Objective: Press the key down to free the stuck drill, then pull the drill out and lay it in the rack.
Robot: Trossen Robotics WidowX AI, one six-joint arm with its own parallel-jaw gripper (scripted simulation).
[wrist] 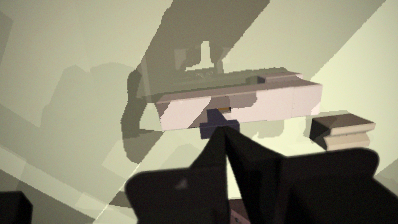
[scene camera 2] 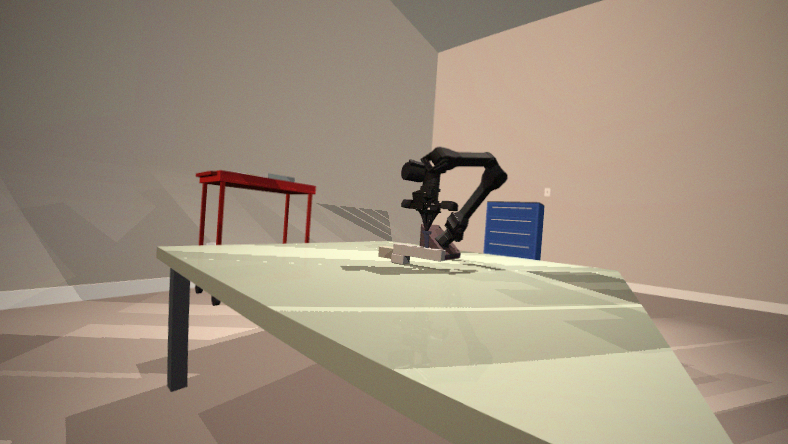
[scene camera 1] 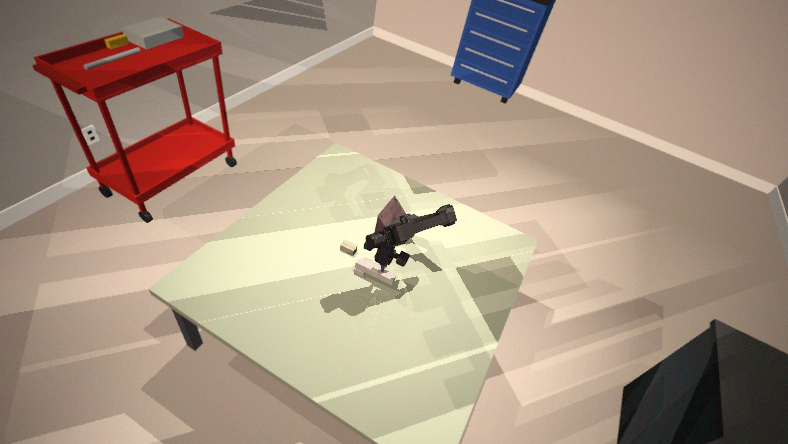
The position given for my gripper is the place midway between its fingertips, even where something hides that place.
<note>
In view: my gripper (scene camera 2: 426, 230).
My gripper is seen too in the wrist view (wrist: 222, 131).
</note>
